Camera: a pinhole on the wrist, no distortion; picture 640 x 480 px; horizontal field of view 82.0 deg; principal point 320.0 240.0 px. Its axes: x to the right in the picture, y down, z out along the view. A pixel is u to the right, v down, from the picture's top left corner.
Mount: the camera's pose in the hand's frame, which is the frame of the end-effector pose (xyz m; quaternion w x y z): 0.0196 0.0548 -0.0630 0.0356 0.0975 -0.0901 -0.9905
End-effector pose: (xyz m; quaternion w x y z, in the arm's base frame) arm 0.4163 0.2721 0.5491 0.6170 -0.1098 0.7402 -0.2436
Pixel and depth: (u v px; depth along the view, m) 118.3 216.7 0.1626
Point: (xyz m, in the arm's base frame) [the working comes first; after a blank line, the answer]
In the camera's frame: -0.0891 -0.0103 0.1626

0.5194 0.2997 0.4227
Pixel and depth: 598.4 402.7 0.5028
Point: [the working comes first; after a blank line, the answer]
In the camera's frame: 0.3803 0.2222 0.5028

0.8749 0.2933 0.9361
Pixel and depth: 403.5 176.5 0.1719
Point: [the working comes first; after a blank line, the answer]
In the camera's frame: 0.0390 -0.0297 0.1719

0.5302 0.3713 0.5306
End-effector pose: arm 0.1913 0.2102 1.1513 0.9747 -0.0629 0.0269 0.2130
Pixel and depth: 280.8 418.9 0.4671
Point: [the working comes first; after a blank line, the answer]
In the camera's frame: -0.0497 0.2270 0.4671

0.2257 0.1885 1.5965
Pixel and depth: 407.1 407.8 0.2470
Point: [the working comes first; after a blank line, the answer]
In the camera's frame: 0.0584 0.1126 0.2470

0.1303 0.1851 1.3433
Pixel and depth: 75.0 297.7 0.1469
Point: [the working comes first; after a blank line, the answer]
In the camera's frame: -0.0978 0.0230 0.1469

0.2454 0.3192 1.2374
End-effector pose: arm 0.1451 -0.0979 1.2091 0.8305 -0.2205 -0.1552 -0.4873
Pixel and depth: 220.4 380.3 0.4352
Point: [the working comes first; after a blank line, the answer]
In the camera's frame: -0.1178 0.1659 0.4352

0.1345 0.0622 1.5909
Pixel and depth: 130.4 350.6 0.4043
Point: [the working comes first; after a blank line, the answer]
In the camera's frame: -0.2082 0.1215 0.4043

0.2200 0.0026 1.6065
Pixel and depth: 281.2 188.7 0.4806
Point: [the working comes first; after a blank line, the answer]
In the camera's frame: -0.0507 -0.0670 0.4806

0.2957 0.2191 1.4900
